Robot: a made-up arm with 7 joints. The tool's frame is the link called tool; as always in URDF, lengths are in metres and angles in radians. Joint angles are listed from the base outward. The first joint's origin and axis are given. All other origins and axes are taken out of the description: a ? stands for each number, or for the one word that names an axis. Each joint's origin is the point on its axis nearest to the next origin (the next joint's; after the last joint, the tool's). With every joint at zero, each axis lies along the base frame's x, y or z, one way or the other. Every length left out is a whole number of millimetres.
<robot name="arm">
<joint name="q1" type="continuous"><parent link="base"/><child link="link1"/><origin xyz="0 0.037 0.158"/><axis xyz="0 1 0"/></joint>
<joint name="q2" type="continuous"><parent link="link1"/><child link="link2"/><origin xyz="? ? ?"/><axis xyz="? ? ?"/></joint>
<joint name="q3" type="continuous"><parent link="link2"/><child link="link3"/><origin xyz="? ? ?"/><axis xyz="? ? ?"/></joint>
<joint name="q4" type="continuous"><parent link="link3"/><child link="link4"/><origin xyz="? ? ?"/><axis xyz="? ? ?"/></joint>
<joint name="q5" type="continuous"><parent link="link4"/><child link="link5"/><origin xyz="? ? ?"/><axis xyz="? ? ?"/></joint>
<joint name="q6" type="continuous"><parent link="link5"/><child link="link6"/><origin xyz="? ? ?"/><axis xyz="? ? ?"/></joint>
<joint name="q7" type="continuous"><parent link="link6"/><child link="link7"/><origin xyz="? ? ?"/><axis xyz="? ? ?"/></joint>
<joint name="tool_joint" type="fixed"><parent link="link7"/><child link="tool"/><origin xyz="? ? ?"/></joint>
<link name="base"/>
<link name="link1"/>
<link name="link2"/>
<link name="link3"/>
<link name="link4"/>
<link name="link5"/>
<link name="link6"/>
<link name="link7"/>
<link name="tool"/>
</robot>
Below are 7 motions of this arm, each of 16 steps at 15 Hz.
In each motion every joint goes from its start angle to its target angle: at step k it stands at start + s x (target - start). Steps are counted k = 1, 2, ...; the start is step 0. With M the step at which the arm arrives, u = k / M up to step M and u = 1 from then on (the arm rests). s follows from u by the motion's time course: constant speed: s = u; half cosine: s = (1 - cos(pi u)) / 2; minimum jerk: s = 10 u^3 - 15 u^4 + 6 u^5.
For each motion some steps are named. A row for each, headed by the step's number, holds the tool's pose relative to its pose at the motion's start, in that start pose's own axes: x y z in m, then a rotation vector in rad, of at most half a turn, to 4 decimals.
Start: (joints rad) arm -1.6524 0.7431 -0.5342 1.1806 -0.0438 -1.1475 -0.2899
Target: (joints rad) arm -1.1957 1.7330 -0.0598 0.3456 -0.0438 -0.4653 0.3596
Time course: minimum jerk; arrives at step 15
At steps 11, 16:
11: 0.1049 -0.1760 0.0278 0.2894 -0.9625 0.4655
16: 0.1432 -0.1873 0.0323 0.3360 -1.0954 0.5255

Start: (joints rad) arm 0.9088 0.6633 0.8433 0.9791 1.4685 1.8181 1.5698
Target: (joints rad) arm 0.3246 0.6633 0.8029 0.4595 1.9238 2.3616 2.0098
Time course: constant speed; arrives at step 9
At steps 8, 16:
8: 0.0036 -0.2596 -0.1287 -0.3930 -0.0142 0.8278
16: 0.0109 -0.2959 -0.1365 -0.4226 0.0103 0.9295

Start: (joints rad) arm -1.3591 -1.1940 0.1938 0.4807 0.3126 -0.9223 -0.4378
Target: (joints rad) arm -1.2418 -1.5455 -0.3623 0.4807 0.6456 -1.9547 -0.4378
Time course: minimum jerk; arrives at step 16
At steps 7, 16:
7: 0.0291 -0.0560 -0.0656 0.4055 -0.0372 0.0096
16: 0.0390 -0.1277 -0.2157 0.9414 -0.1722 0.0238

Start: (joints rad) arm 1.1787 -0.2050 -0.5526 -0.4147 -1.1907 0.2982 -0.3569
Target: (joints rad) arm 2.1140 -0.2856 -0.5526 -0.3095 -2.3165 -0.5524 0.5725
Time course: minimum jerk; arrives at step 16
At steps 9, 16:
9: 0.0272 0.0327 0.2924 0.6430 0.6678 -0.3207
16: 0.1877 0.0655 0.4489 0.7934 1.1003 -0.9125

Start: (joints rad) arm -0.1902 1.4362 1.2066 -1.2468 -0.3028 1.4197 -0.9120
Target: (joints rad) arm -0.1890 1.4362 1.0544 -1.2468 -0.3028 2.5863 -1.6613
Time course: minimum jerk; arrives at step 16
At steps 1, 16:
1: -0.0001 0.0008 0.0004 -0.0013 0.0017 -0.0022
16: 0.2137 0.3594 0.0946 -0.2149 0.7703 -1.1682

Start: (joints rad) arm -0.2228 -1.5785 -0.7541 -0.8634 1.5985 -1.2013 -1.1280
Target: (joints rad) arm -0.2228 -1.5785 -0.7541 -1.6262 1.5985 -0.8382 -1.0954
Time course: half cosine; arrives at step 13
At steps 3, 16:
3: -0.0217 0.0128 -0.0305 0.0123 -0.0927 -0.0594
16: -0.0645 0.1287 -0.2452 0.1980 -0.6853 -0.5073

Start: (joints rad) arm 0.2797 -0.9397 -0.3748 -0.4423 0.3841 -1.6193 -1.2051
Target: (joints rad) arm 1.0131 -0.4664 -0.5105 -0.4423 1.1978 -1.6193 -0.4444
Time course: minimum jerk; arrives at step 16
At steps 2, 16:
2: 0.0006 0.0017 -0.0034 -0.0109 -0.0145 0.0012
16: 0.1557 0.0669 -0.0403 -0.6637 -0.7754 0.2768

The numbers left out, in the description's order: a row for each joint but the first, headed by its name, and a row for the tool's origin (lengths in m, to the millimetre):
q2: xyz -0.347 0 0.078, axis 0 -1 0
q3: xyz 0.337 0 -0.13, axis 0 0 1
q4: xyz 0.022 0.109 0, axis -1 0 0
q5: xyz 0 -0.078 0.293, axis 0 -1 0
q6: xyz -0.047 0 -0.148, axis -1 0 0
q7: xyz 0 -0.016 0.12, axis 0 -1 0
tool: xyz -0.243 0 -0.058

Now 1 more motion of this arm.
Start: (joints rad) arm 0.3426 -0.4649 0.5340 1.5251 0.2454 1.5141 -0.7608
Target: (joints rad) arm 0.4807 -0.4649 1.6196 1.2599 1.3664 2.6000 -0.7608
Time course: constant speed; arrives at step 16
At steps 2, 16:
2: 0.0016 0.0758 -0.0117 0.1265 -0.0052 -0.2590
16: 0.2537 -0.0585 0.1016 1.1706 1.0735 -1.4071

